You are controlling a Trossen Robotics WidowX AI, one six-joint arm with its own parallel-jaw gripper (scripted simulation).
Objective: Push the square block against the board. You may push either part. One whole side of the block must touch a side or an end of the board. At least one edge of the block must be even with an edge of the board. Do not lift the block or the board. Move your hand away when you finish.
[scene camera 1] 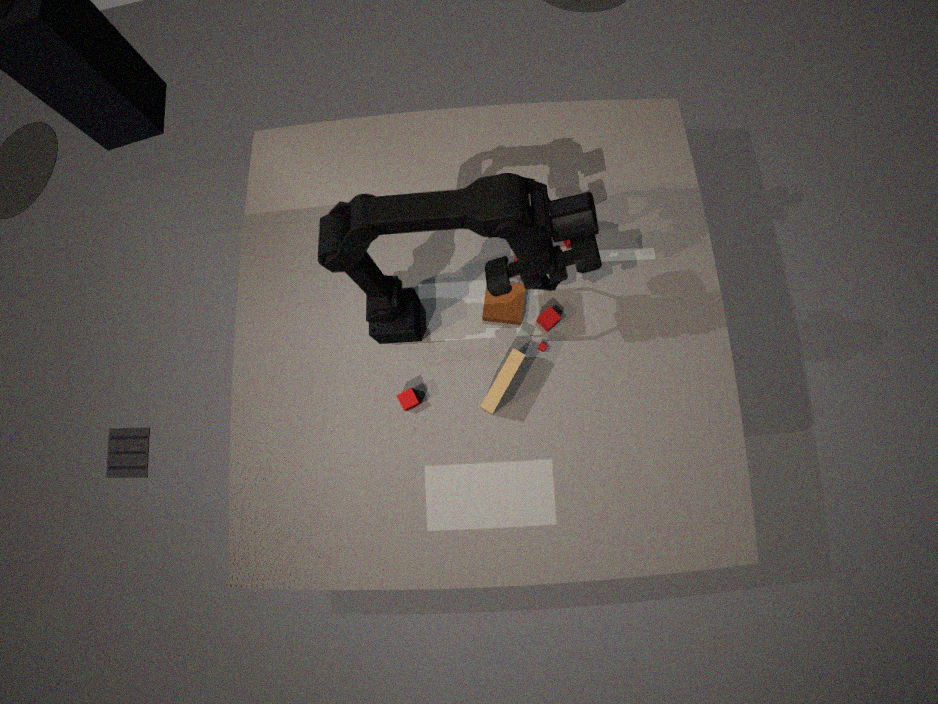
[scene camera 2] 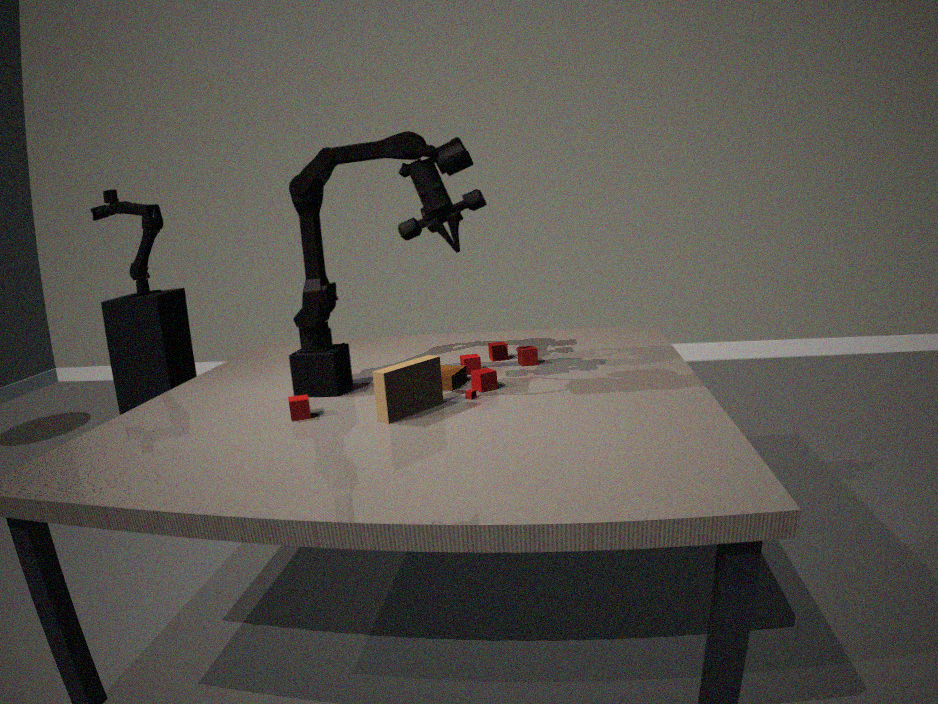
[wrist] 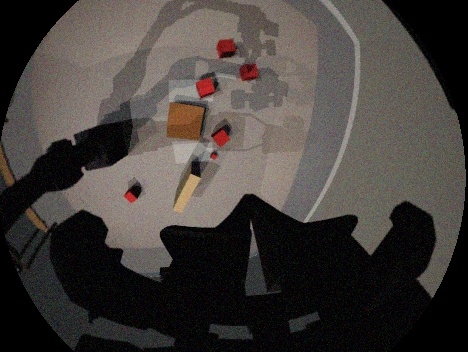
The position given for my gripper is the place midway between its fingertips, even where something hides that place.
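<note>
A board is there in scene camera 2 (scene camera 2: 402, 390), and I find it again in scene camera 1 (scene camera 1: 513, 362) and in the wrist view (wrist: 186, 188). I see a square block (scene camera 1: 508, 308) too, which is also visible in the wrist view (wrist: 184, 122). My gripper (scene camera 1: 552, 288) holds nothing and is shut; scene camera 2 (scene camera 2: 458, 251) has the gripper as well, and so does the wrist view (wrist: 248, 198).
</note>
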